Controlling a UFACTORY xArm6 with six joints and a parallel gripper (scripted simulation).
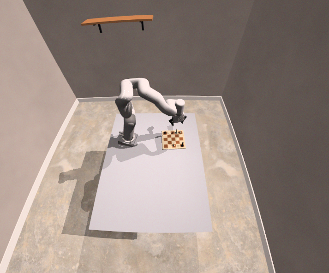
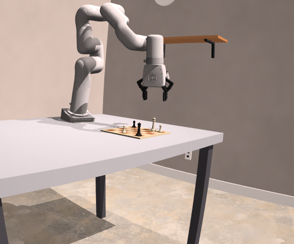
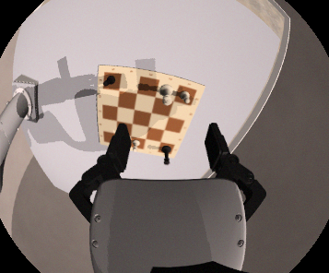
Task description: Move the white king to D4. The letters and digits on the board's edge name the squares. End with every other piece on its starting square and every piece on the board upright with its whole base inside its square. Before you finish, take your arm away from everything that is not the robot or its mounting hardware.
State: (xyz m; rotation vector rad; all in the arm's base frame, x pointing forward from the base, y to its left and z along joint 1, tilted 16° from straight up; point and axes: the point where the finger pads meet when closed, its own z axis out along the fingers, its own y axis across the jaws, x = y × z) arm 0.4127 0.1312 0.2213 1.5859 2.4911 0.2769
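My gripper is now 11 cm above the white king. Also, from my hand: black pawn: 13 cm below, 11 cm behind, 1 cm to the right; then tall black piece: 15 cm to the right, 12 cm below, 6 cm ahead; then chessboard: 15 cm below, 8 cm to the right, 2 cm behind.
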